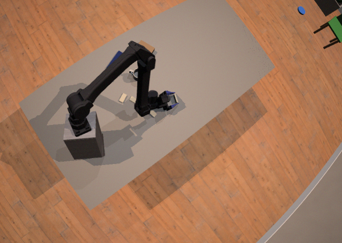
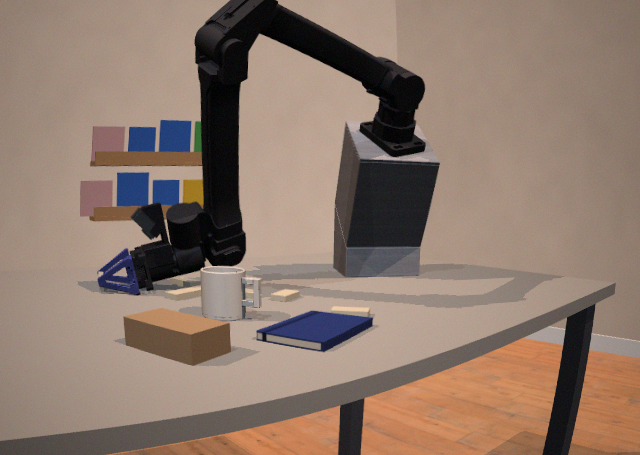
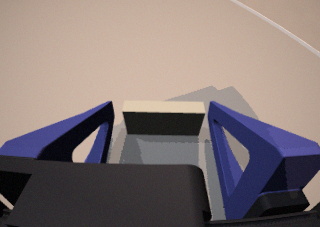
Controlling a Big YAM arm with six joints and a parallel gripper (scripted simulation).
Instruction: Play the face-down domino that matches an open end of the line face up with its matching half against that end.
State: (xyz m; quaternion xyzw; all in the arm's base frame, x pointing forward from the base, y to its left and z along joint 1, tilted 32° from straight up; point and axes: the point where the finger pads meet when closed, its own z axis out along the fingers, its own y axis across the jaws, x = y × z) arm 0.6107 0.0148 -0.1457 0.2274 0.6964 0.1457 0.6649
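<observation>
Now: hand 1 cm above the cream domino. From my hand the other things lie so: blue book (24 cm behind, 37 cm to the left, 1 cm below); then brown box (4 cm behind, 39 cm to the left); then white mug (16 cm behind, 24 cm to the left, 1 cm above).
</observation>
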